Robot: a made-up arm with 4 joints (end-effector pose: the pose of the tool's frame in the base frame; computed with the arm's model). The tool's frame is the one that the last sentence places.
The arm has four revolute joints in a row. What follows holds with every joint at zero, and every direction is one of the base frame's. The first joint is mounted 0.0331 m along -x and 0.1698 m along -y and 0.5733 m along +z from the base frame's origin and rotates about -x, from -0.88 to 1.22 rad. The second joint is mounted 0.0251 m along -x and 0.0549 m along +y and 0.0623 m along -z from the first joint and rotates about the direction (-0.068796, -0.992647, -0.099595), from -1.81 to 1.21 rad. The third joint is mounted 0.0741 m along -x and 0.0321 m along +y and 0.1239 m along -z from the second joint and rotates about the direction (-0.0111, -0.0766, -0.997), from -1.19 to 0.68 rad. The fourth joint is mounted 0.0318 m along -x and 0.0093 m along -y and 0.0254 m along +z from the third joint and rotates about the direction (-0.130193, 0.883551, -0.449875), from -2.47 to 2.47 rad. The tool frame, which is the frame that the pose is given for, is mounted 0.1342 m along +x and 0.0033 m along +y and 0.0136 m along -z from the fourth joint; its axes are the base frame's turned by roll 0, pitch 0 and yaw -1.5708 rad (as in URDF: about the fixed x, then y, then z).
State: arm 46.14 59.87 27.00 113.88
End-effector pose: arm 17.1 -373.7 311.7 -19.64 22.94 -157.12
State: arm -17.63 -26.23 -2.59 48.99
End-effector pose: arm -164.3 -66.5 365.6 -51.94 58.34 -81.33
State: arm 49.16 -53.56 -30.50 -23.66
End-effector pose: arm -115.4 -141.6 397.1 -44.62 22.07 -64.83
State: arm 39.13 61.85 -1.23 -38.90
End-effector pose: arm -18.6 -127.9 443.0 30.66 -86.77 -21.80
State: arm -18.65 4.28 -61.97 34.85
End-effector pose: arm -49.7 29.9 381.0 -15.83 9.46 -42.28
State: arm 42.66 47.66 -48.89 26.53
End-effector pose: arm 75.5 -206.1 369.3 -42.67 -58.32 -48.04
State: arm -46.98 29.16 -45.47 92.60
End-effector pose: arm -7.9 23.1 378.1 -32.53 41.34 -81.73
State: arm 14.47 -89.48 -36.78 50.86
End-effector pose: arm -259.7 -126.5 502.8 -101.72 84.83 -22.76
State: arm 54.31 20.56 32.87 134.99
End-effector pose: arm -202.8 -355.6 314.5 46.23 -49.83 137.75
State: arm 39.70 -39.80 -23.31 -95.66
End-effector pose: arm -134.3 -65.9 534.9 30.04 -8.45 -31.54
